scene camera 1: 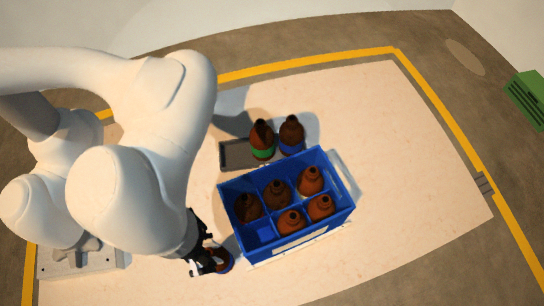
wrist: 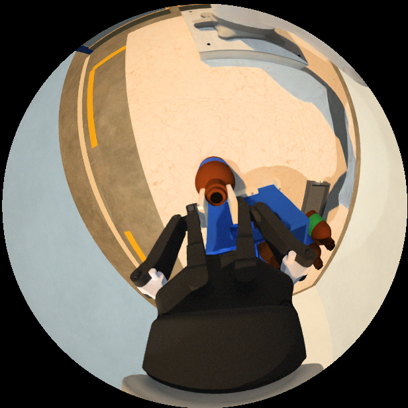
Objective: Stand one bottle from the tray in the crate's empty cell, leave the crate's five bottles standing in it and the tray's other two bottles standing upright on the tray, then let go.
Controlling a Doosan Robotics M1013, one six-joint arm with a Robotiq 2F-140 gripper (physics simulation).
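Where they show: gripper, between the fingertips: (scene camera 1: 215,254); arm's base, origin of its link: (scene camera 1: 76,228).
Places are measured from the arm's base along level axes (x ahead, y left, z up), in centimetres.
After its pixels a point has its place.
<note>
A brown bottle with a blue band (scene camera 1: 224,261) {x 45.7, y -23.0, z 3.9 cm} (wrist: 214,175) is upright outside the crate, off its front left corner. My gripper (scene camera 1: 210,254) {x 44.4, y -21.0, z 5.4 cm} (wrist: 216,194) is shut on this bottle near its neck; whether its base touches the table is unclear. The blue crate (scene camera 1: 287,246) {x 61.4, y -24.2, z 2.2 cm} (wrist: 282,200) holds five upright brown bottles: three in the back row (scene camera 1: 248,209) {x 55.6, y -12.9, z 6.2 cm} (scene camera 1: 277,196) {x 63.4, y -12.2, z 6.2 cm} (scene camera 1: 310,183) {x 72.4, y -12.0, z 6.1 cm}, two in front (scene camera 1: 291,223) {x 63.6, y -20.6, z 8.8 cm} (scene camera 1: 321,208) {x 71.8, y -19.6, z 7.8 cm}. Its front left cell (scene camera 1: 262,235) {x 56.8, y -17.4, z -5.6 cm} is empty. A green-banded bottle (scene camera 1: 262,141) {x 65.6, y 5.3, z 4.6 cm} (wrist: 318,227) and a blue-banded bottle (scene camera 1: 291,136) {x 73.7, y 3.7, z 4.8 cm} stand upright on the grey tray (scene camera 1: 237,155) {x 58.1, y 9.9, z -5.9 cm} (wrist: 316,192).
The tray lies just behind the crate. The robot's base plate (scene camera 1: 80,265) {x 0.5, y -12.0, z -0.5 cm} (wrist: 250,56) is at the left in the scene view. A yellow line (scene camera 1: 310,60) runs on the floor around the pale surface (scene camera 1: 400,150) {x 110.8, y -8.5, z -6.4 cm}. A green box (scene camera 1: 527,97) is at the far right.
</note>
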